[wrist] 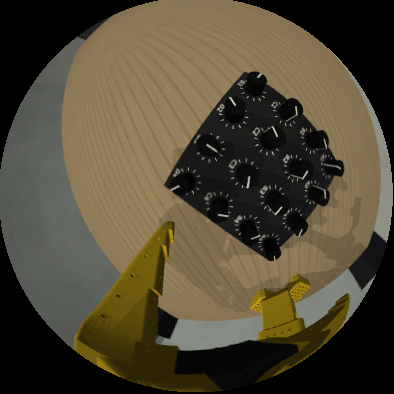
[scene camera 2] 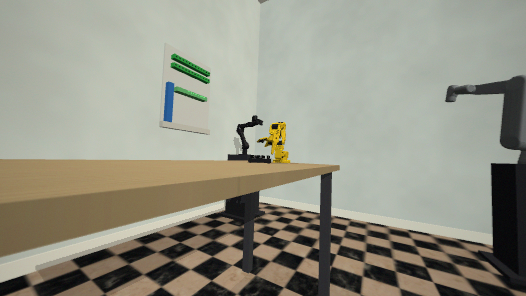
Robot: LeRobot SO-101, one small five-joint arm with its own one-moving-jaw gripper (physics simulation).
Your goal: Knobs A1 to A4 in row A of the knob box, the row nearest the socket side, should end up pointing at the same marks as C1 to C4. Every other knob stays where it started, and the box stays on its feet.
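Frame: origin at the arm's base, x ahead, y left, z up, level; centimetres.
Where they show: hand at its tool point: [wrist: 173, 229] [scene camera 2: 271, 153]; arm's base at its link origin: [wrist: 278, 288] [scene camera 2: 279, 162].
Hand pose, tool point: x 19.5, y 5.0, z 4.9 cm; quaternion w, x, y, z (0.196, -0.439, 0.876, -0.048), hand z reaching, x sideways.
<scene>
Each offset is from my tool point to the top centre of the thing. "*": to the spot under its first point. Level surfaces: height alone.
The black knob box @(dx +0.0, dy -6.5, dz -1.0 cm) [scene camera 2: 259, 160] [wrist: 232, 140] stands flat on the table. In the wrist view, row A runs along its right edge: A1 @(dx -1.9, dy -11.8, dz -1.0 cm) [wrist: 332, 166], A2 @(dx -3.0, dy -9.4, dz -1.0 cm) [wrist: 319, 193], A3 @(dx -4.2, dy -7.0, dz -1.0 cm) [wrist: 297, 223] and A4 @(dx -5.4, dy -4.6, dz -1.0 cm) [wrist: 271, 248]. The white lines of A1 and A2 run roughly sideways; those of A3 and A4 point down the picture. Of the row C knobs, C1 @(dx +2.9, dy -9.5, dz -1.1 cm) [wrist: 291, 110] has a bent-looking line, C2 @(* dx +1.8, dy -6.8, dz -1.1 cm) [wrist: 272, 138] points up-left, C3 @(dx +0.6, dy -4.7, dz -1.0 cm) [wrist: 246, 175] down and C4 @(dx -0.5, dy -2.3, dz -1.0 cm) [wrist: 218, 209] right. My yellow gripper [scene camera 2: 262, 141] [wrist: 258, 261] is open and empty, above and off the box's row 4 side.
Rows B and D of knobs share the box. The yellow arm's base [wrist: 280, 312] stands near the table's edge. A black arm [scene camera 2: 242, 134] stands behind the box. The wooden table @(dz -4.9 cm) [scene camera 2: 150, 175] carries the box, and a grey robot [scene camera 2: 515, 115] is far right.
</scene>
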